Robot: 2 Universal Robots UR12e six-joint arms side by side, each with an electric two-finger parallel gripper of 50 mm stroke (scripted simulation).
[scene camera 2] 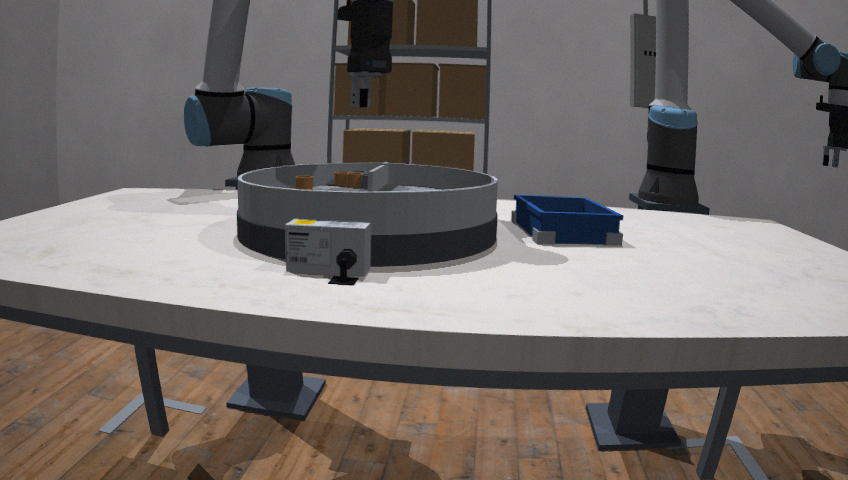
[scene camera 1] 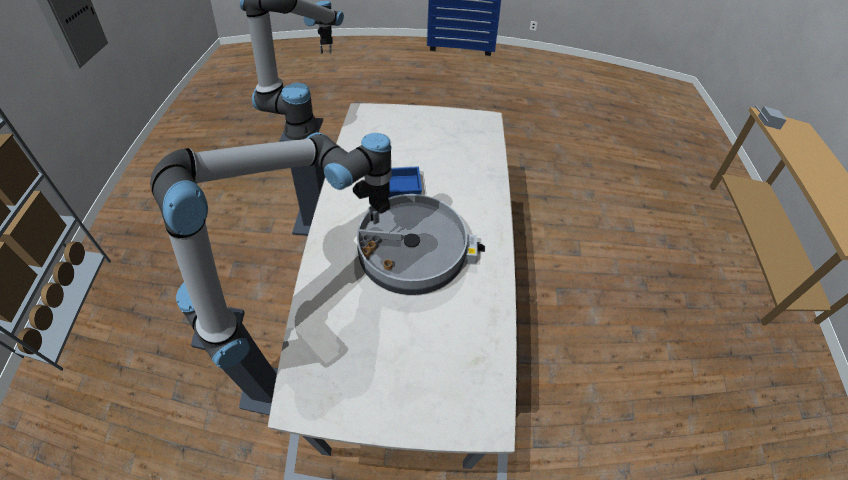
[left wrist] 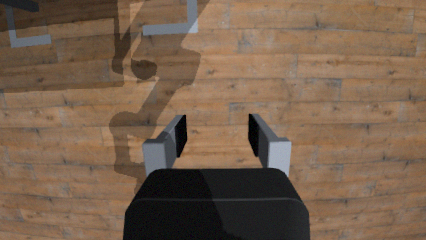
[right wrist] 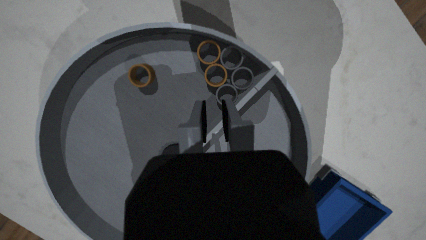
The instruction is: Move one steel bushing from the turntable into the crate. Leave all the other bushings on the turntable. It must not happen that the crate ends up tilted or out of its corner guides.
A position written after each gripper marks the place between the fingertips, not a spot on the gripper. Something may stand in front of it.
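Left gripper [left wrist: 217, 127] visible. The blue crate is out of frame in the left wrist view. Scene camera 2 shows the right gripper [scene camera 2: 360, 107], plus the blue crate [scene camera 2: 590, 226]. Right wrist view: the right gripper [right wrist: 214, 112] again.
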